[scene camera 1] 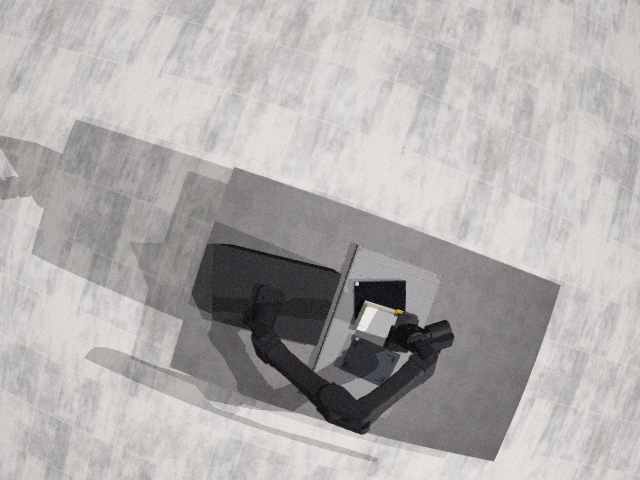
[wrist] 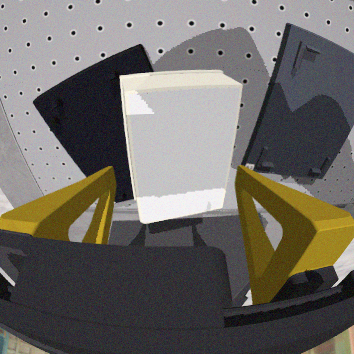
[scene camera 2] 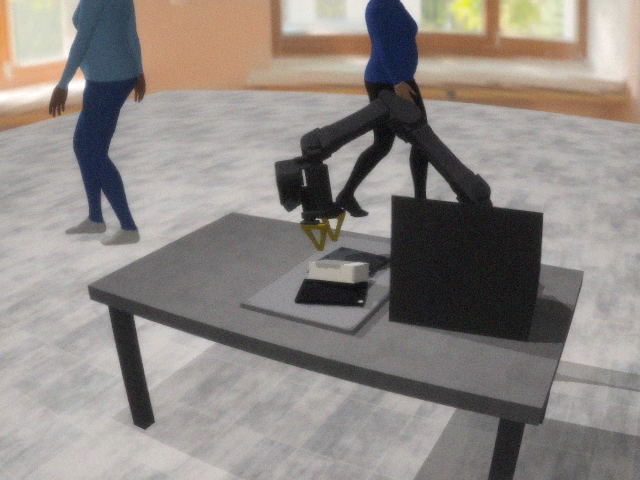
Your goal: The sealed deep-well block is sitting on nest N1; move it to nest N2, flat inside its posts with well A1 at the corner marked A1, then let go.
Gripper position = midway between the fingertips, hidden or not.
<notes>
My gripper [scene camera 2: 327,246] is open, with nothing in its grasp. Also in view: a white block [scene camera 2: 330,270]. I also see a black nest plate [scene camera 2: 312,291] and a grey perforated base plate [scene camera 1: 422,285].
The white block also shows in scene camera 1 [scene camera 1: 375,319] and in the wrist view [wrist: 180,125]. My gripper is seen too in scene camera 1 [scene camera 1: 392,326] and in the wrist view [wrist: 174,174]. The black nest plate also shows in scene camera 1 [scene camera 1: 392,294] and in the wrist view [wrist: 84,111].
</notes>
